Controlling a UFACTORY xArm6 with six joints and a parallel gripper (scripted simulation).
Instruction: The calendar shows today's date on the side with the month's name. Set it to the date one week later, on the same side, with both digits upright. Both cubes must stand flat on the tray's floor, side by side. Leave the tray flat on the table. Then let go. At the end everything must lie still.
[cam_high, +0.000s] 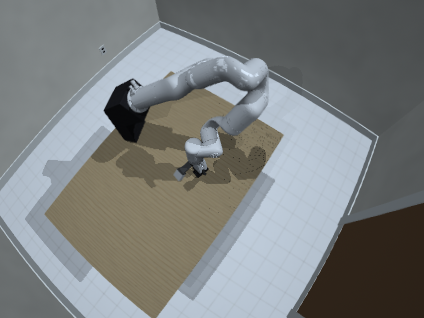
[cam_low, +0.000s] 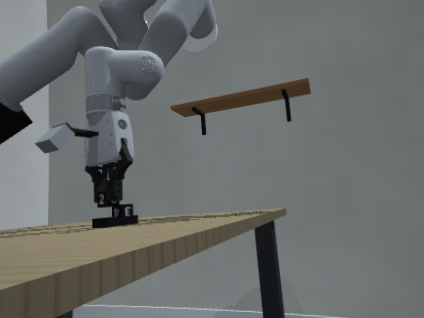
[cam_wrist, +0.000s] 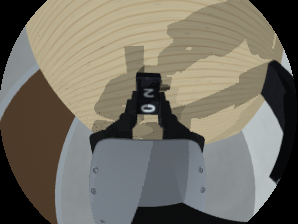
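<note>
Now: the black cube 40 mm below my hand and 30 mm to the left of it. Round my hand: black calendar tray (60 mm below, 20 mm to the left).
</note>
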